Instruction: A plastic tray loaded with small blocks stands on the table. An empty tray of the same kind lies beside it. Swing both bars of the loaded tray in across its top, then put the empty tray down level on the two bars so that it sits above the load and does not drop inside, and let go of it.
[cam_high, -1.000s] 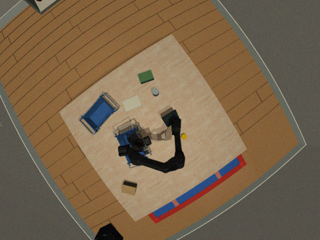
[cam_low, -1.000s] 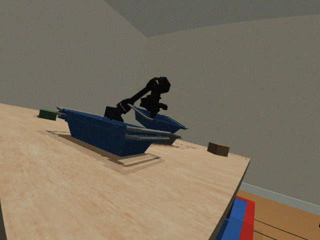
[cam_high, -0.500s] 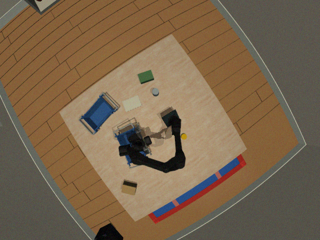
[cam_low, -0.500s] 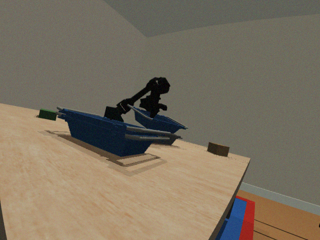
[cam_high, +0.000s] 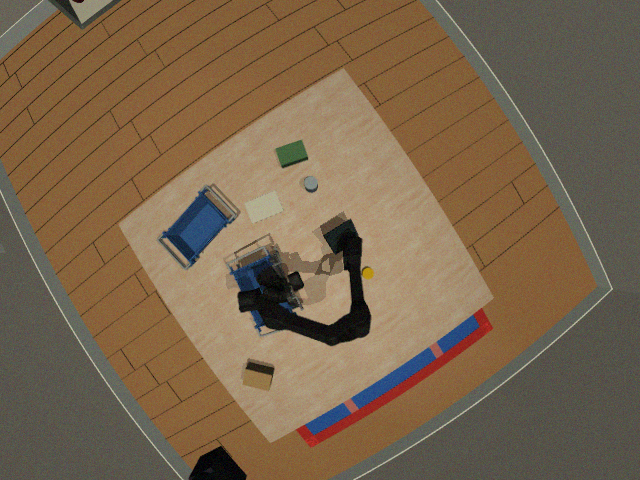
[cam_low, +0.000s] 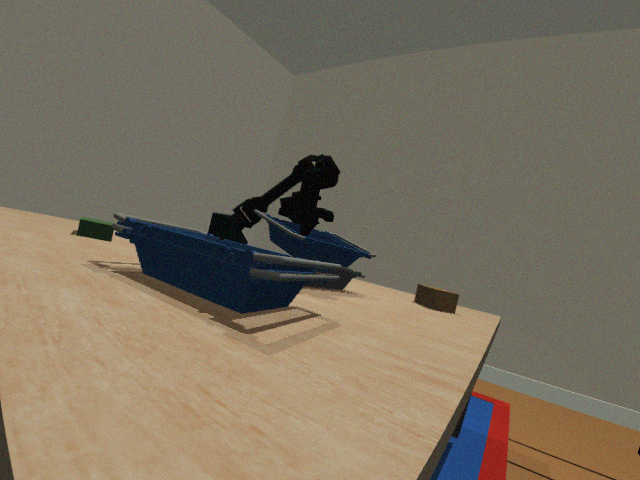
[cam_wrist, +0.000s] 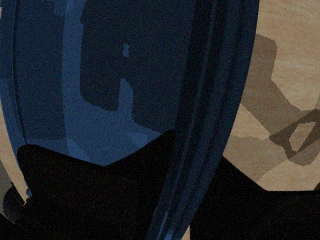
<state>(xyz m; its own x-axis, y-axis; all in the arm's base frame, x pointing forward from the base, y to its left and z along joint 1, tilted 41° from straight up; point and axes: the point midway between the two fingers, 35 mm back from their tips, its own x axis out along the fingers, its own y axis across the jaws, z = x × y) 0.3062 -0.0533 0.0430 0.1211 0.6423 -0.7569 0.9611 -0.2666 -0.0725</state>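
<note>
Right now my gripper tip is 7 cm short of the blue tray, 2 cm to the left of it and 2 cm below it. Also, from my gripper tip: grey cylinder: 34 cm behind, 24 cm to the right, 7 cm below; then pale sheet: 13 cm behind, 30 cm to the right, 10 cm below; then yellow disc: 30 cm behind, 20 cm to the left, 10 cm below.
</note>
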